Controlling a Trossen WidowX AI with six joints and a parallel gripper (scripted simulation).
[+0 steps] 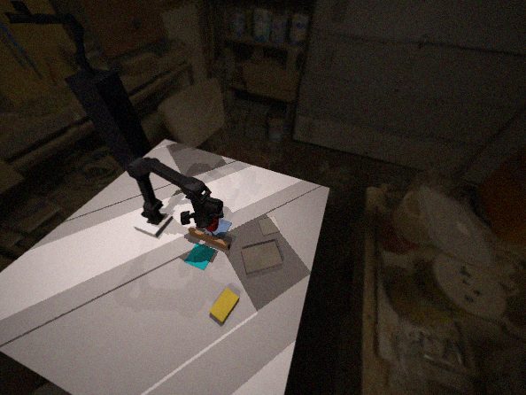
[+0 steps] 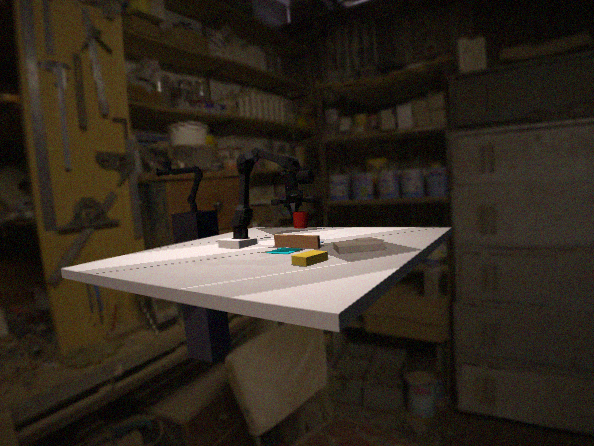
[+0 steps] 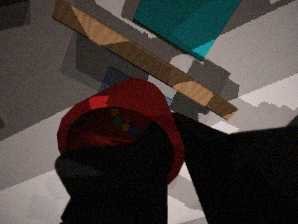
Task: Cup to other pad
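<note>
The cyan pad is 120 mm below my gripper tip and 110 mm to the right of it. Round my gripper tip: red cup 30 mm ahead, 10 mm to the left; wooden block 100 mm below, 30 mm to the right, 20 mm ahead; blue pad 120 mm below, 60 mm to the left, 30 mm ahead.
</note>
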